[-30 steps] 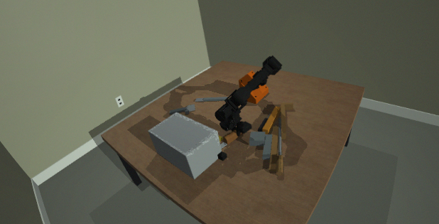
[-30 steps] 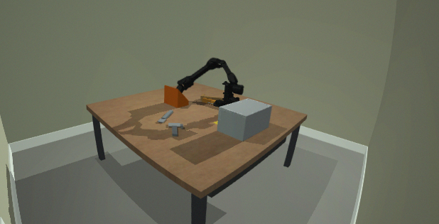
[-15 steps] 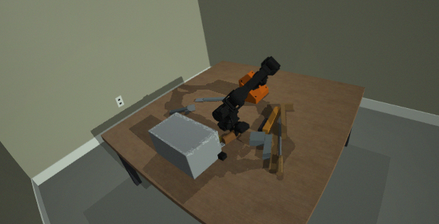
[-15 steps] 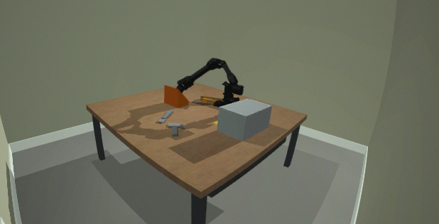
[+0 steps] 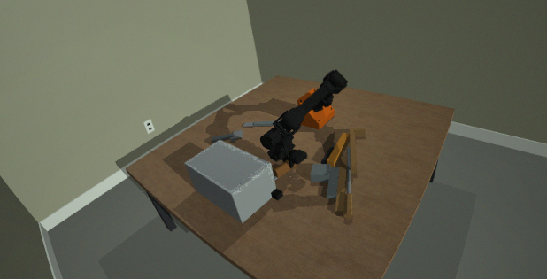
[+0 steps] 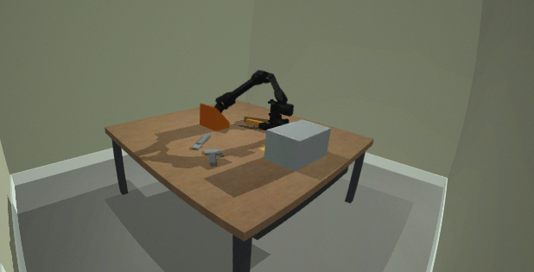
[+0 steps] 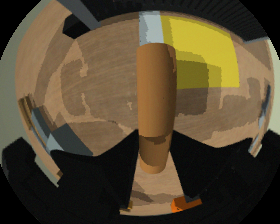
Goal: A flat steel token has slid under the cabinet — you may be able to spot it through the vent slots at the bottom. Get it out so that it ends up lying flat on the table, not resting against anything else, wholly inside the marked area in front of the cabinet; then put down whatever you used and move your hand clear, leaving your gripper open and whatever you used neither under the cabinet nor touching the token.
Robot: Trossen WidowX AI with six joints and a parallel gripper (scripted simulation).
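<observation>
The orange bar is 21 cm behind my gripper tip, 11 cm to the left of it and 1 cm above it. Round my gripper tip: grey block 14 cm to the left, 4 cm behind, 1 cm above; wooden stick 24 cm to the left, 5 cm behind; grey t-piece 43 cm to the right, 1 cm ahead.
</observation>
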